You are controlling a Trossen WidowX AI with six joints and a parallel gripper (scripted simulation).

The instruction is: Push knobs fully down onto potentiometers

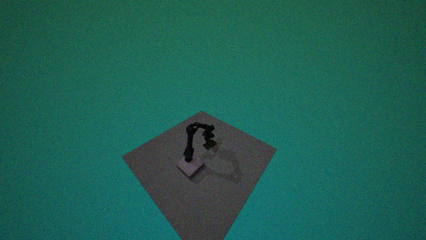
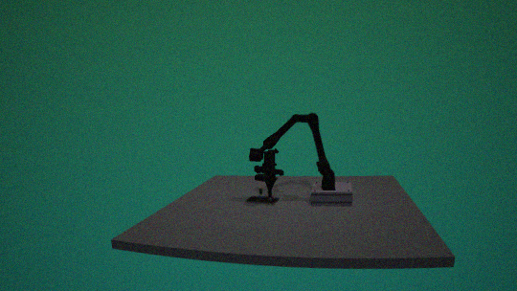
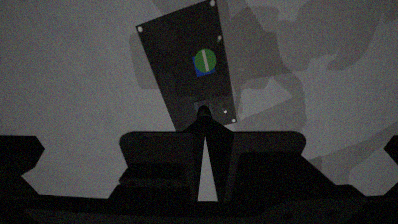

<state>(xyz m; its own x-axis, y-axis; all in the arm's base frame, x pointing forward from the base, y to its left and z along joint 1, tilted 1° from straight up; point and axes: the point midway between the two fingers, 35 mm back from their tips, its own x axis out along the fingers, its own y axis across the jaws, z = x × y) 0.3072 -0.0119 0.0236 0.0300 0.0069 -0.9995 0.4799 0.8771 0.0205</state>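
My gripper tip is 50 mm short of the green knob, 30 mm to the left of it and 10 mm above it. Round my gripper tip: dark round knob 10 mm below.
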